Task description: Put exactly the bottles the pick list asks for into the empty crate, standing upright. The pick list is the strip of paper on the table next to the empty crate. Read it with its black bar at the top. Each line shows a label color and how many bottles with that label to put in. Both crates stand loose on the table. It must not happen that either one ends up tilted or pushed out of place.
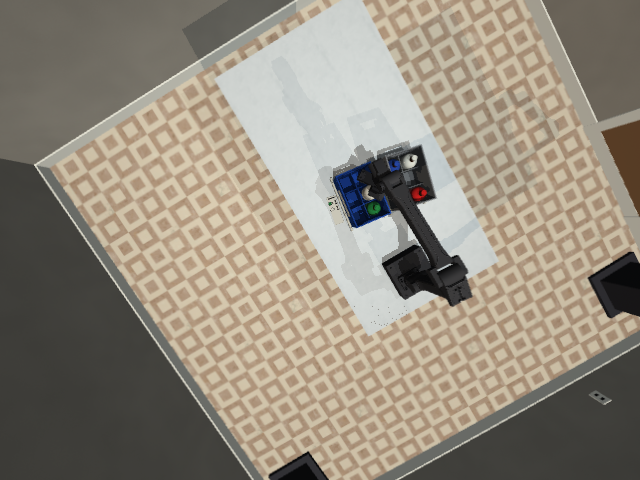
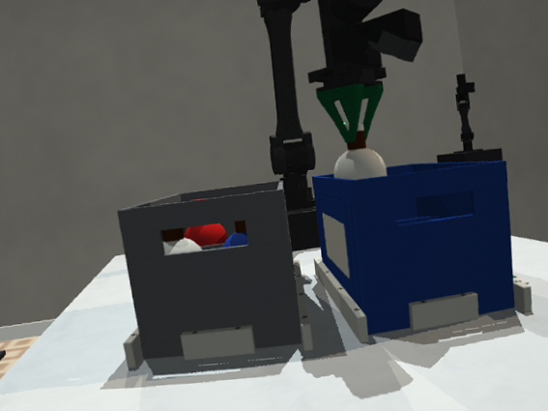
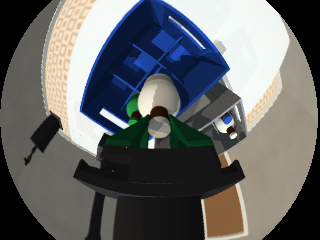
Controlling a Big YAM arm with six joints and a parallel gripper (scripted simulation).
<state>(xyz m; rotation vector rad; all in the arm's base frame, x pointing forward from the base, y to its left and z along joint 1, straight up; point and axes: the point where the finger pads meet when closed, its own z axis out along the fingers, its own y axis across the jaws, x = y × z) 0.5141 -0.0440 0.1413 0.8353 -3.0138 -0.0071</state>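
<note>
The white bottle lies 6 cm below my hand. Round my hand: green bottle: 14 cm below, 8 cm behind, 2 cm to the left; then blue bottle: 18 cm to the right, 14 cm below, 5 cm ahead; then blue crate: 15 cm below, 4 cm to the left, 1 cm ahead.
</note>
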